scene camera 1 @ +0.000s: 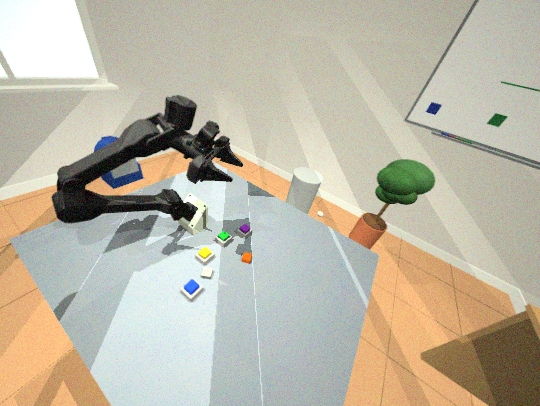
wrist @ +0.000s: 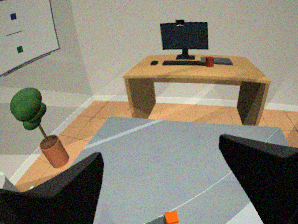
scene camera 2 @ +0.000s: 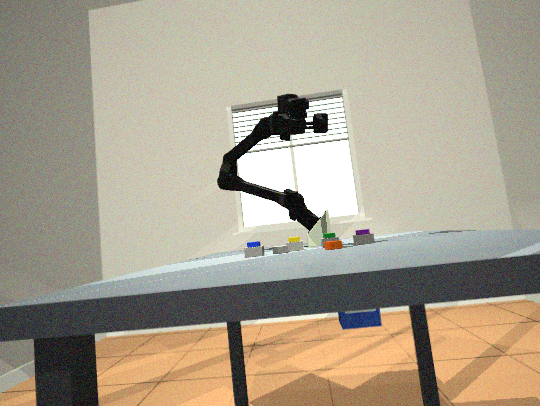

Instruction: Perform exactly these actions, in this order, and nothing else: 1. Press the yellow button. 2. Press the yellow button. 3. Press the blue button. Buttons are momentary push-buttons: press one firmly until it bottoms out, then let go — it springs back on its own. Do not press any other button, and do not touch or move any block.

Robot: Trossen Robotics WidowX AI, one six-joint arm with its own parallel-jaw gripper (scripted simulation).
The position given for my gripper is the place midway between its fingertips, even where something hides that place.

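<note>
Gripper open, holding nothing: my gripper (scene camera 1: pixel 237 172), visible also at (wrist: pixel 162 151) and (scene camera 2: pixel 311 121).
</note>
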